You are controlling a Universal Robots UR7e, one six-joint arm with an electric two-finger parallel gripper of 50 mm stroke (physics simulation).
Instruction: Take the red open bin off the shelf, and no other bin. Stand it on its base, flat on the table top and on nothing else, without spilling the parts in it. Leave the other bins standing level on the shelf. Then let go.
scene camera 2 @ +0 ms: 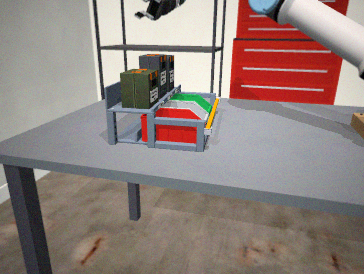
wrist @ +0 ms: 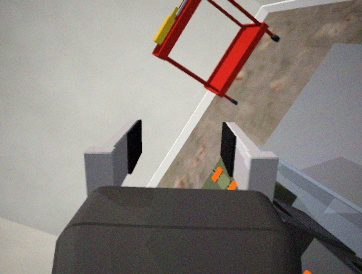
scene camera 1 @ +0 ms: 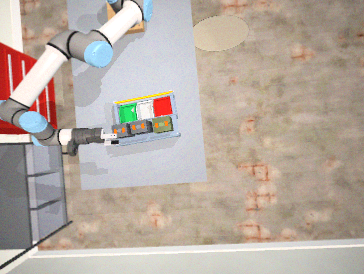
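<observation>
The wrist view takes in the gripper (wrist: 181, 137) together with an olive box (wrist: 218, 179). The same olive box (scene camera 2: 139, 87) appears again from elsewhere, sharing that view with a red open bin (scene camera 2: 184, 134).
</observation>
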